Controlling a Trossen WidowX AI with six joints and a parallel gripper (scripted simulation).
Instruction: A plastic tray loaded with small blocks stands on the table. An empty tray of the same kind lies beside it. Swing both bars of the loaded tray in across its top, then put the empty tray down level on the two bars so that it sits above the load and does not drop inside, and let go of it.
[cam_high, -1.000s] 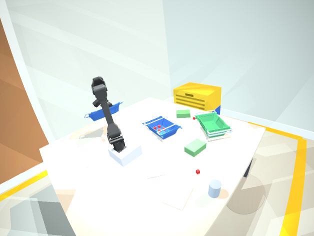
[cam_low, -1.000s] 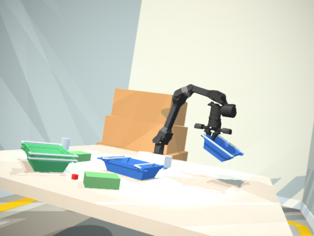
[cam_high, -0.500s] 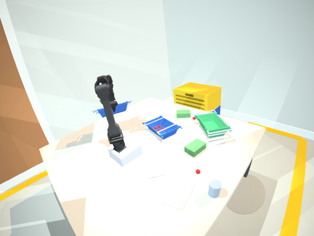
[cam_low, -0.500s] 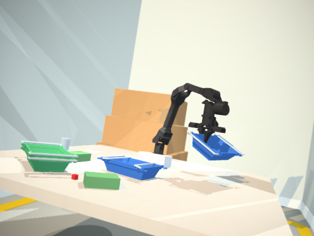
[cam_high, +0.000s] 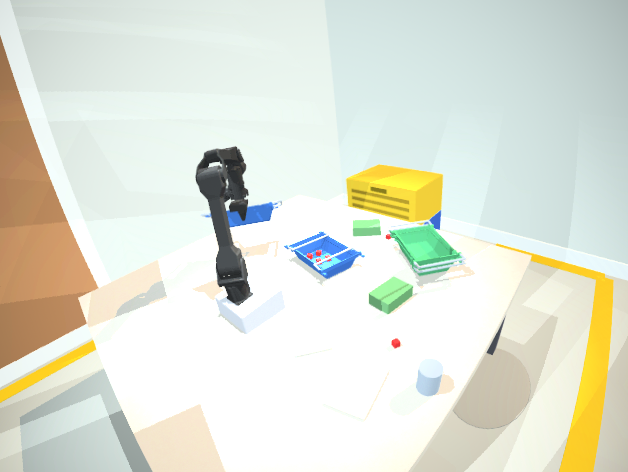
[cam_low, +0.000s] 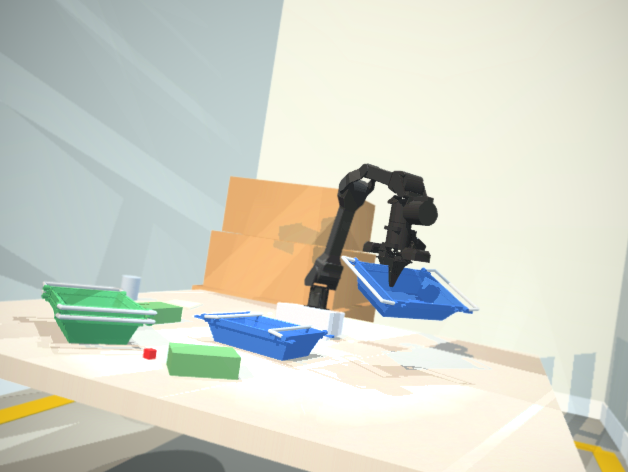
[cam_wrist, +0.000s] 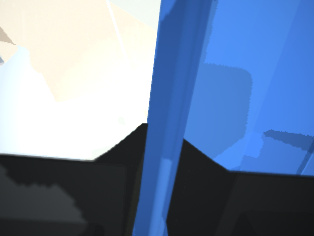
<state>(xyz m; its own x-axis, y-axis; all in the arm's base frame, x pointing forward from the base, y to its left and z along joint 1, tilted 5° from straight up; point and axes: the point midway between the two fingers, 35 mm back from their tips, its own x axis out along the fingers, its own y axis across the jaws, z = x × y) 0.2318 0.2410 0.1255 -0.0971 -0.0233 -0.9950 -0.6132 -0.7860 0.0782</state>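
Now: the blue tray 6 cm to the left of my gripper tip and 4 cm ahead of it. Also, from my gripper tip: pale cylinder (82 cm to the right, 15 cm below, 13 cm behind).
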